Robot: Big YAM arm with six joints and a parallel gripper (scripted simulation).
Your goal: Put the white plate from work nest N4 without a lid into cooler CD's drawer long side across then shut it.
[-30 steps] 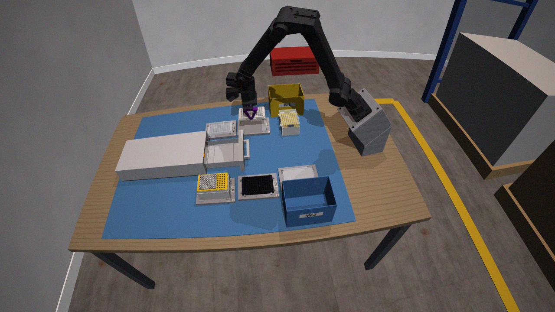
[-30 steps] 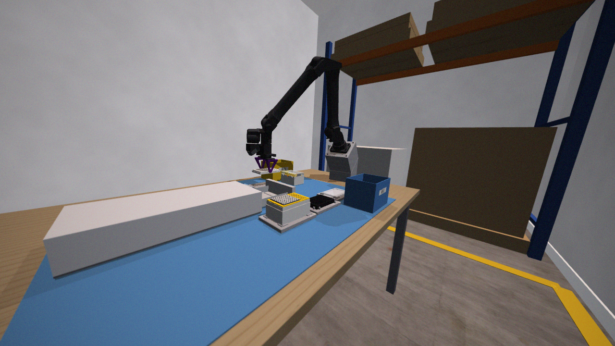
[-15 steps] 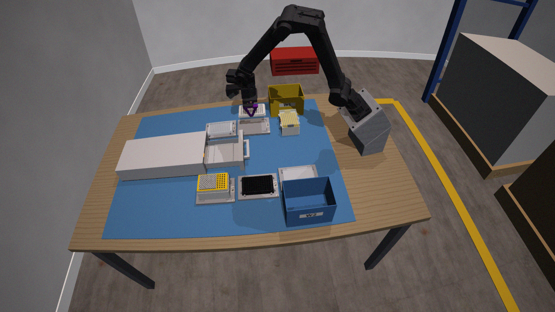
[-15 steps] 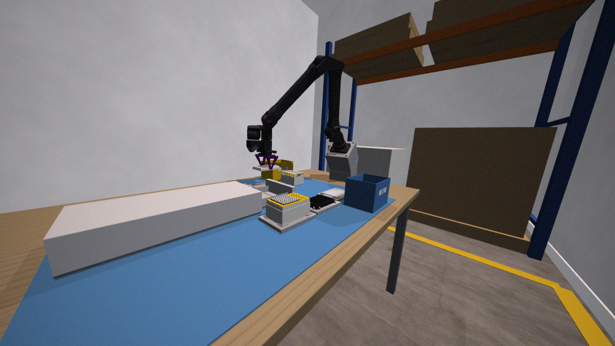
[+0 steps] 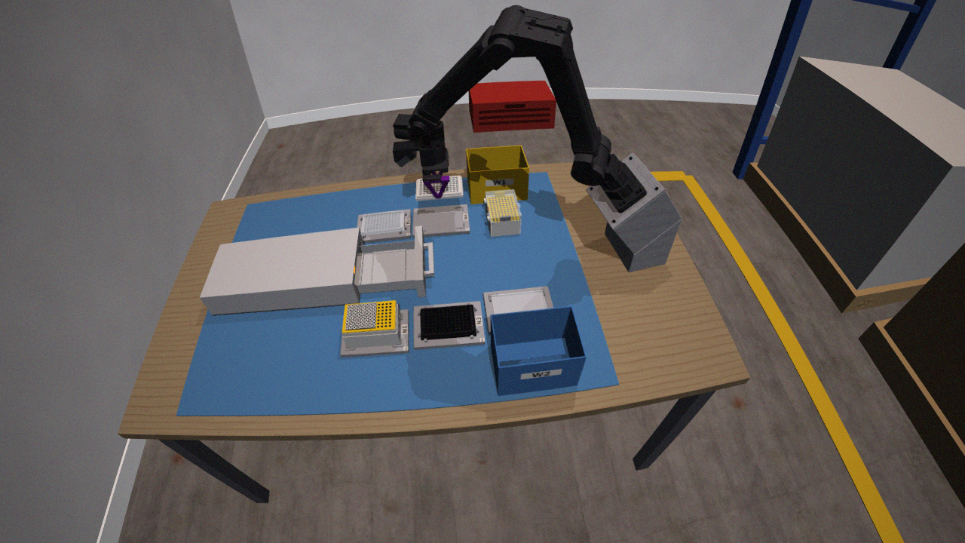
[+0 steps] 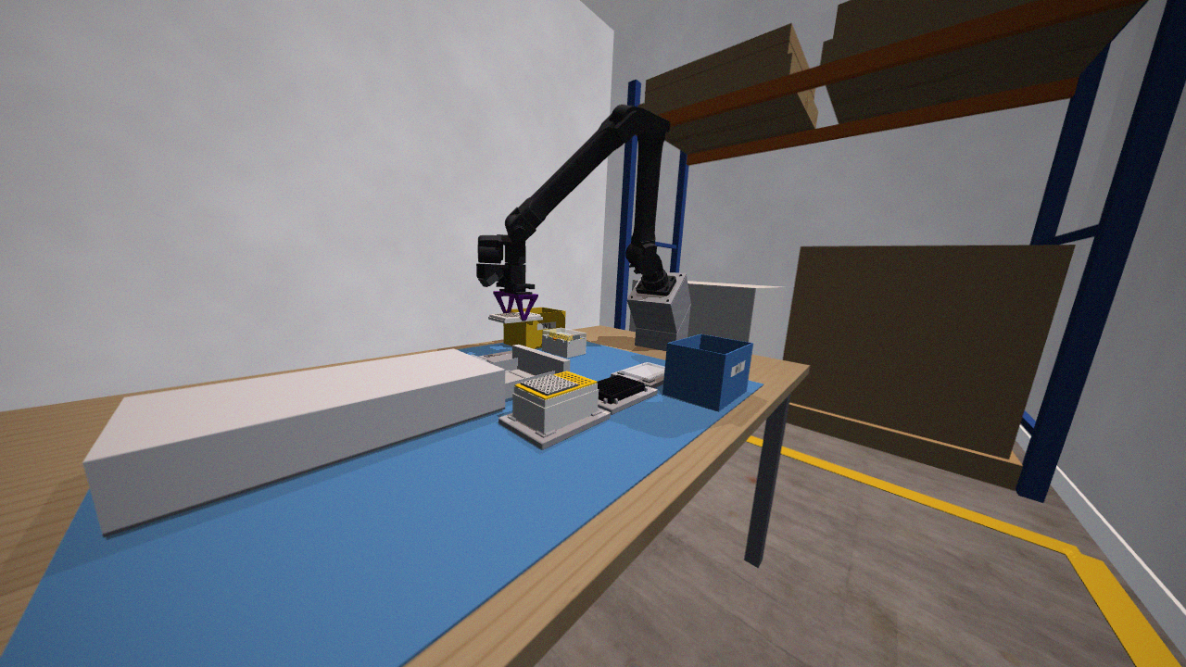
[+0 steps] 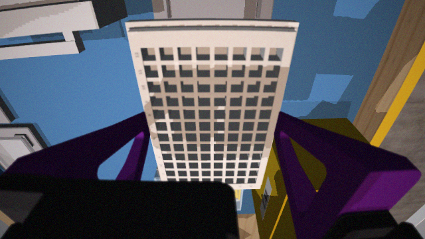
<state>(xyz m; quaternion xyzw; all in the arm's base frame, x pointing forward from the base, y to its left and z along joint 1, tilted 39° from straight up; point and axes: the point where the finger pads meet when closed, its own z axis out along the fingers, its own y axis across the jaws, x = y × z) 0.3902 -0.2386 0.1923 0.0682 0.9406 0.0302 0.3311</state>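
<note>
Right now my hand is 210 mm short of the drawer, 160 mm to the right of it and 110 mm above it. The rest, counted from my hand: yellow bin W1: 200 mm behind, 120 mm to the right, 90 mm below; then grey nest: 130 mm below; then cooler CD: 330 mm ahead, 150 mm to the left, 100 mm below.
</note>
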